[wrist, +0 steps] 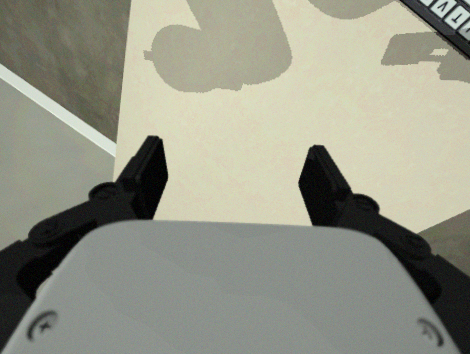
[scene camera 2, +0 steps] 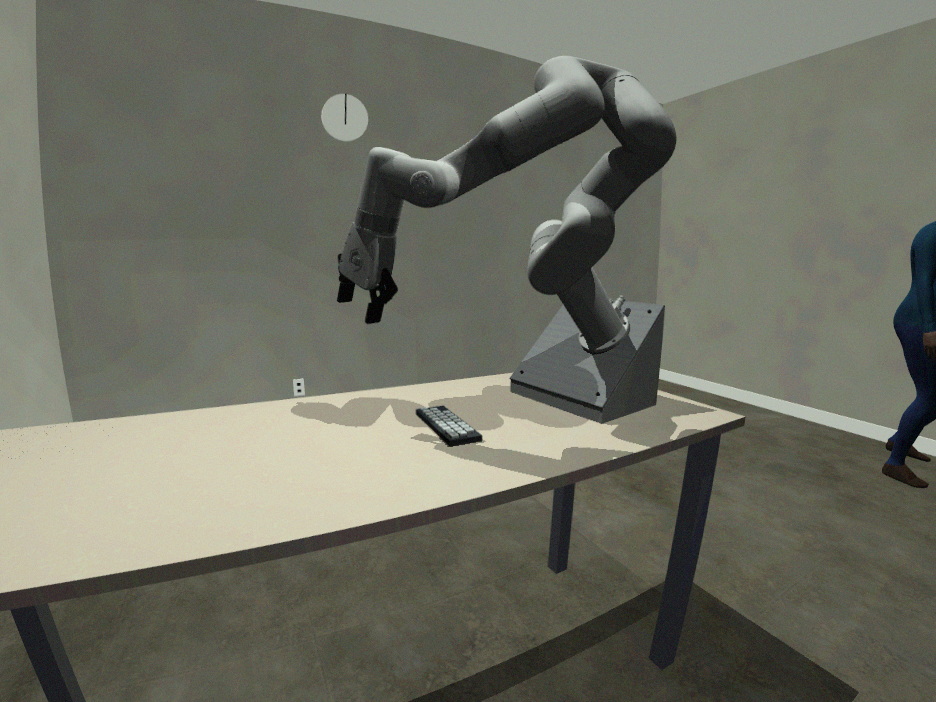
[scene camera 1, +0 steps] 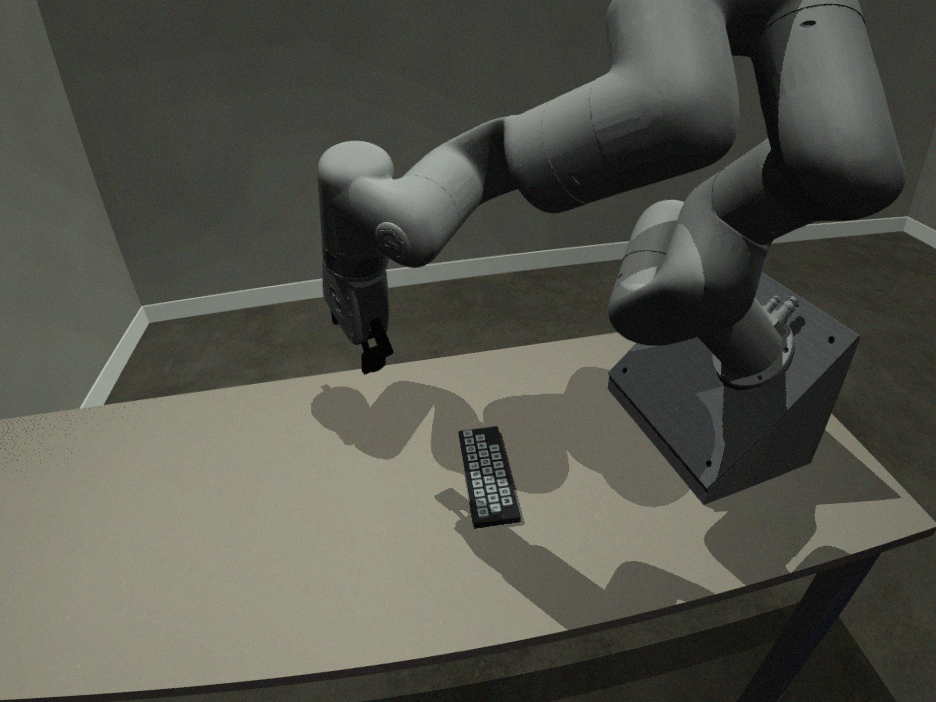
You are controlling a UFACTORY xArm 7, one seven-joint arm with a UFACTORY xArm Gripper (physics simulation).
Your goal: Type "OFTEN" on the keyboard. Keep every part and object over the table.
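Frame: origin at the arm's base, x left, y back, z up, level; centimetres.
Seen in the pictures: gripper, fingertip midpoint: (wrist: 235,160) (scene camera 2: 357,311) (scene camera 1: 358,343); arm's base, link origin: (scene camera 2: 604,332) (scene camera 1: 753,350).
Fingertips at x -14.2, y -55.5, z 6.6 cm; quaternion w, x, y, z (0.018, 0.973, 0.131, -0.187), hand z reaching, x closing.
Offsets run from my fingertips to a thing's top centre. "spot": to the spot under its first point. Level surfaces: height alone.
A small black keyboard {dx +9.8, dy +14.4, dz -21.8 cm} (scene camera 1: 489,477) (scene camera 2: 449,425) with several rows of pale lettered keys lies flat on the table. Its letters are too small to read reliably in the scene views. In the wrist view a corner of the keyboard {spot: dx +10.9, dy +11.6, dz -22.1 cm} (wrist: 443,20) shows at the top right, with a few keys, one of them marked V. My gripper (scene camera 2: 359,306) (wrist: 235,160) is wide open with no object between its fingers. It hangs high above the table, off to the left of the keyboard in both scene views. In scene camera 1 one finger hides much of the other.
The pale table {dz -23.5 cm} (scene camera 1: 226,528) (scene camera 2: 226,483) (wrist: 230,120) carries the grey wedge-shaped arm base (scene camera 1: 801,423) (scene camera 2: 638,377) to the right of the keyboard. Arm shadows fall around the keyboard. The table's far edge runs behind the gripper. A person (scene camera 2: 916,340) stands on the floor at the far right.
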